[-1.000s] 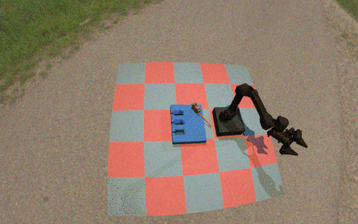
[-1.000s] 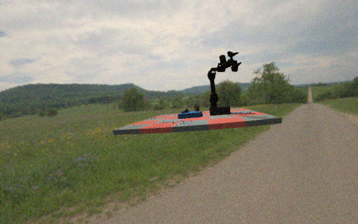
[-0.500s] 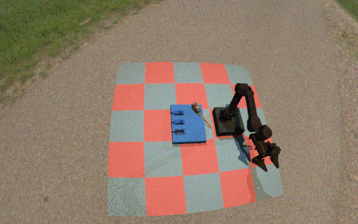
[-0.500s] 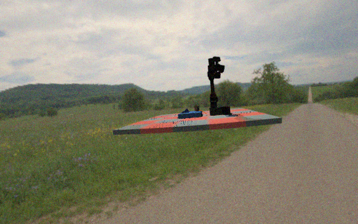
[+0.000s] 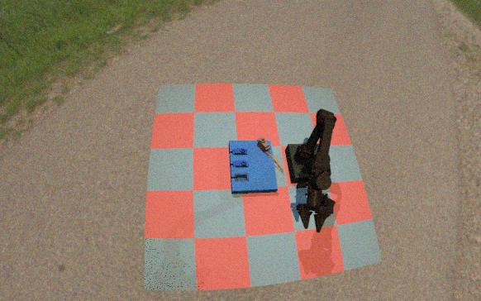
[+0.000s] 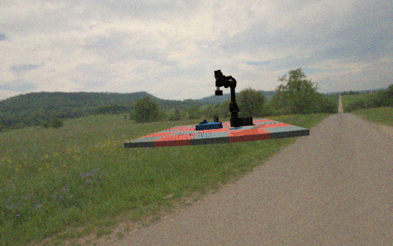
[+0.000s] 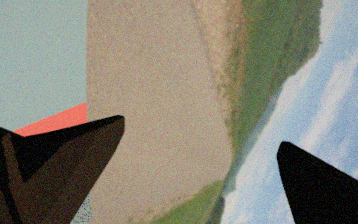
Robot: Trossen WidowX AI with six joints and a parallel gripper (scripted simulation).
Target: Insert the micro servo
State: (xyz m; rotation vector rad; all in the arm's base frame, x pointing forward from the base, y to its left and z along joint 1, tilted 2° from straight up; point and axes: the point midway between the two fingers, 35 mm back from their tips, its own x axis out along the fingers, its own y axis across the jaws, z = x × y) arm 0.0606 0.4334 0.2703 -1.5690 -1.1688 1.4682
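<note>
Right now the deck is 42 cm to the right of my gripper tip, 33 cm below it and 16 cm ahead of it.
</note>
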